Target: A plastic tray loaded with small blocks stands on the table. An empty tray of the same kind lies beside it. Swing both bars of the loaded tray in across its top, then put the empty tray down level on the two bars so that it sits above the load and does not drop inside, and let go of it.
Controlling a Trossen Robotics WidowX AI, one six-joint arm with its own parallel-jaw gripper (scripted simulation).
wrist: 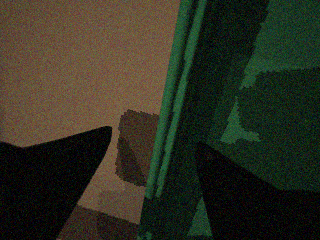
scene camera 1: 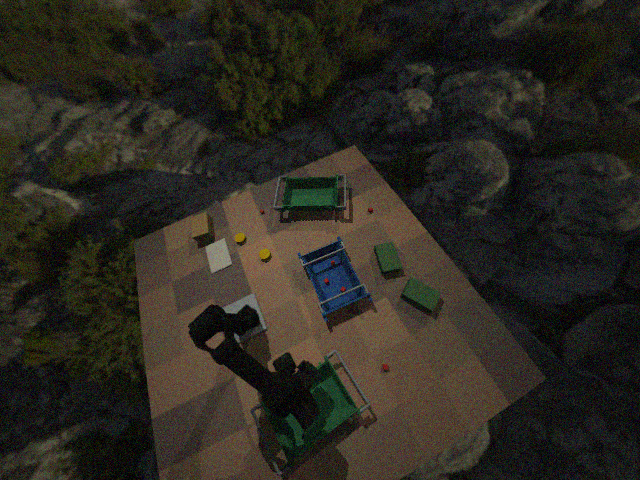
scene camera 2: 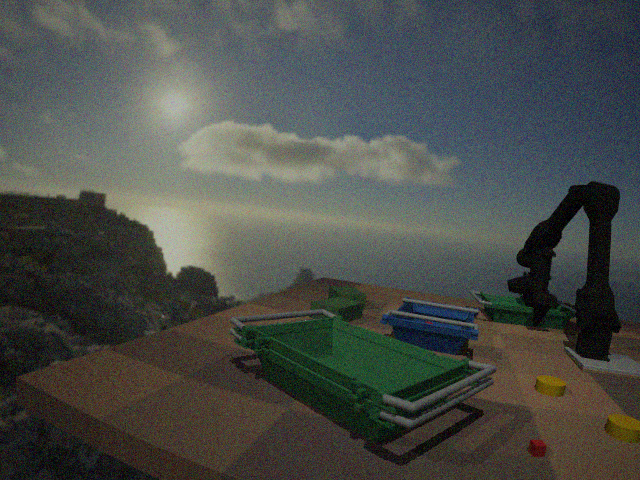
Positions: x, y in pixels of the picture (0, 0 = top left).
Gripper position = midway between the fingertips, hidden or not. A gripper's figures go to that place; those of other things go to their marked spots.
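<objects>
My gripper (wrist: 154, 140) is 11 cm from the lens; a green tray (wrist: 236, 82) is 12 cm from the lens.
</objects>
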